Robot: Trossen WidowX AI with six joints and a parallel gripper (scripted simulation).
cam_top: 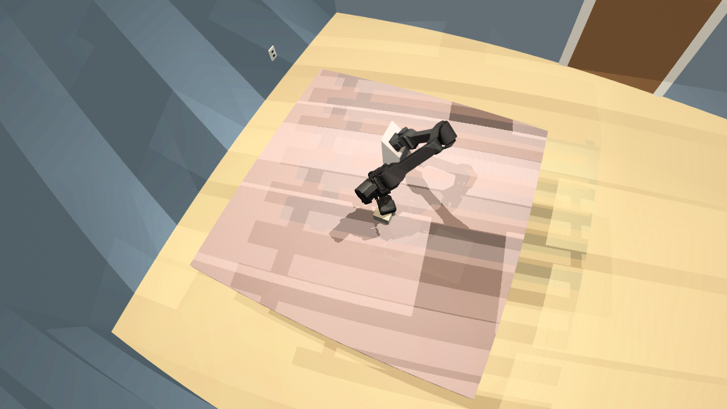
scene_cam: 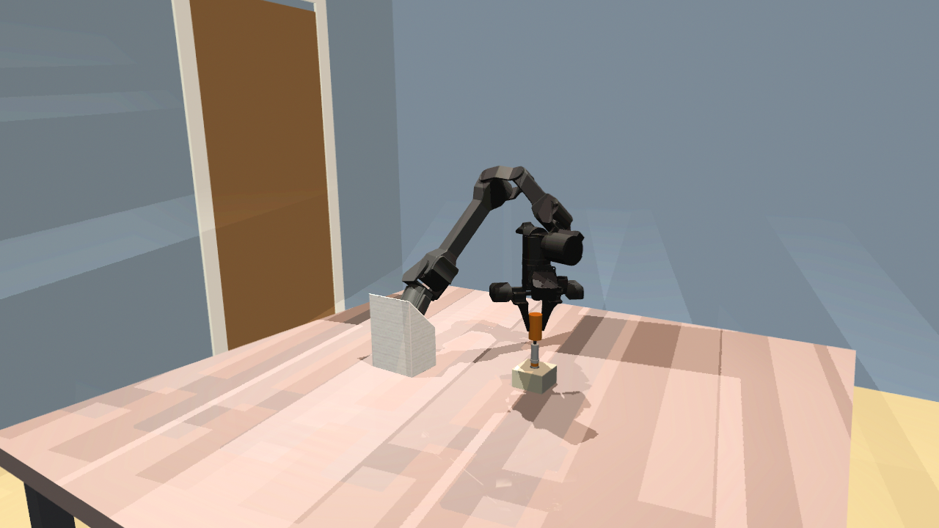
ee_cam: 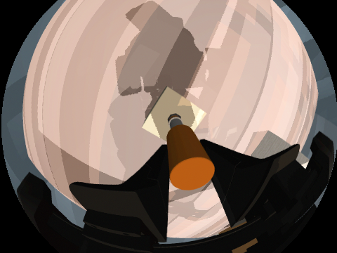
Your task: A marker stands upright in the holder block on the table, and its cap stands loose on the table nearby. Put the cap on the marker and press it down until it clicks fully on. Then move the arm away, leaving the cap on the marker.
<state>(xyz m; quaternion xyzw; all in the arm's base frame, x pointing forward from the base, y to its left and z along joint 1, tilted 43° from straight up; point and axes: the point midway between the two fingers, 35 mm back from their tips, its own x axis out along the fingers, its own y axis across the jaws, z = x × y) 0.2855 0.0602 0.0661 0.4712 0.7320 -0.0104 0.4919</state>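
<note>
My gripper tip is now 100 mm above the cream holder block. Round my gripper tip: orange cap: 10 mm above.
</note>
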